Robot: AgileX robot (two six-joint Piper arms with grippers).
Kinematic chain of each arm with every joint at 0, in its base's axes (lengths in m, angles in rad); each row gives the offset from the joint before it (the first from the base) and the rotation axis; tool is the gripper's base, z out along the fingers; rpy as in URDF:
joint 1: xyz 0 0 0.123 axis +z
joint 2: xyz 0 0 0 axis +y
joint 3: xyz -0.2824 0 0.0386 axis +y
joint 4: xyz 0.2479 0 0.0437 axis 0.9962 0 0.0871
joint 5: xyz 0 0 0 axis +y
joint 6: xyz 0.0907 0 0.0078 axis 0.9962 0 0.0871
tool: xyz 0 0 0 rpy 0 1.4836 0
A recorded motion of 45 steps. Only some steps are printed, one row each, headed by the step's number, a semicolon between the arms.
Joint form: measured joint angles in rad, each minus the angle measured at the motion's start. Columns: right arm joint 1, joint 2, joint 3, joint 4, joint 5, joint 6; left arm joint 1, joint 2, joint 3, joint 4, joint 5, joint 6.
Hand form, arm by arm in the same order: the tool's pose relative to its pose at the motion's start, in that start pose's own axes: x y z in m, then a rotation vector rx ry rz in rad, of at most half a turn. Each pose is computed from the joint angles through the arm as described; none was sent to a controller.
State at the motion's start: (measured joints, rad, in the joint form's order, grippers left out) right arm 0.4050 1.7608 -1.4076 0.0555 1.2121 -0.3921; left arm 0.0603 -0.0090 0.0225 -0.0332 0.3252 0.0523
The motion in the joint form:
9: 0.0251 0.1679 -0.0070 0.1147 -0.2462 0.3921; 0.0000 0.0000 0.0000 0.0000 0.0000 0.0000
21: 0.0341 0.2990 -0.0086 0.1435 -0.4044 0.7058; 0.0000 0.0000 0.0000 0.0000 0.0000 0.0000
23: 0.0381 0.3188 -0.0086 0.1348 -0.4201 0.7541; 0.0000 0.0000 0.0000 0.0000 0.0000 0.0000
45: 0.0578 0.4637 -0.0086 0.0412 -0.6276 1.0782; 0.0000 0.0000 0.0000 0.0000 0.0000 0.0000
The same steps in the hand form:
9: -0.0386 0.0006 0.0607 -0.0788 -0.1013 0.4359; 0.0000 0.0000 0.0000 0.0000 0.0000 0.0000
21: -0.0549 -0.0037 0.1118 -0.1038 -0.1186 0.7775; 0.0000 0.0000 0.0000 0.0000 0.0000 0.0000
23: -0.0560 -0.0036 0.1199 -0.0984 -0.1119 0.8189; 0.0000 0.0000 0.0000 0.0000 0.0000 0.0000
45: -0.0658 -0.0089 0.1787 -0.0472 -0.1734 1.0705; 0.0000 0.0000 0.0000 0.0000 0.0000 0.0000

